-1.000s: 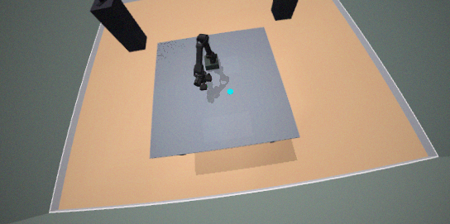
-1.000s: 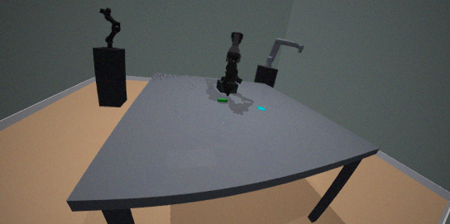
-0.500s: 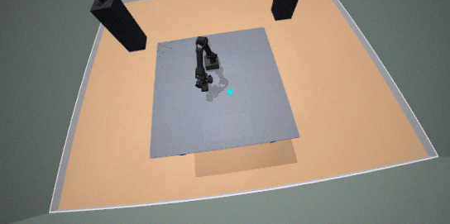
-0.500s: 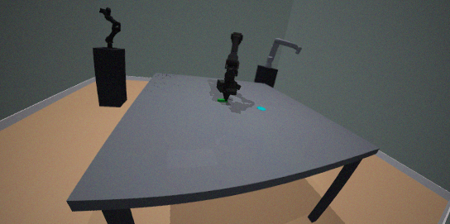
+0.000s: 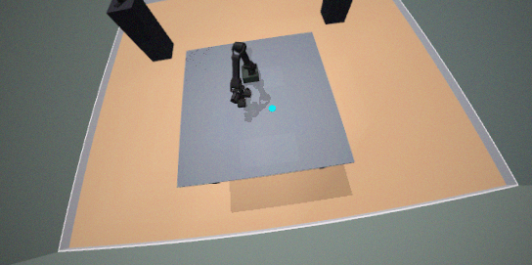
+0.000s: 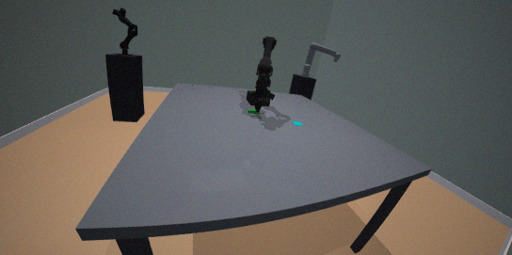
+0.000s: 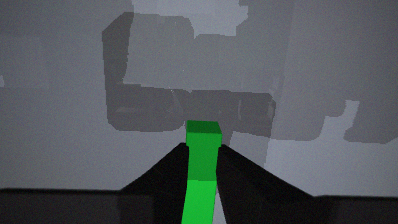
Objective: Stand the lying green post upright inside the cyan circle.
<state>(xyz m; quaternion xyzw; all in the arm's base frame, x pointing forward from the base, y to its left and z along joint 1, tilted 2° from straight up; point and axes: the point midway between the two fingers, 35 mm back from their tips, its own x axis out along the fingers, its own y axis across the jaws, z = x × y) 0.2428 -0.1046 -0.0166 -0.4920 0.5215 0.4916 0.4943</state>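
Right now the cyan circle is 23 cm to the left of my gripper tip, 9 cm ahead of it and 3 cm below it. Round my gripper tip: green post: 2 cm to the right.
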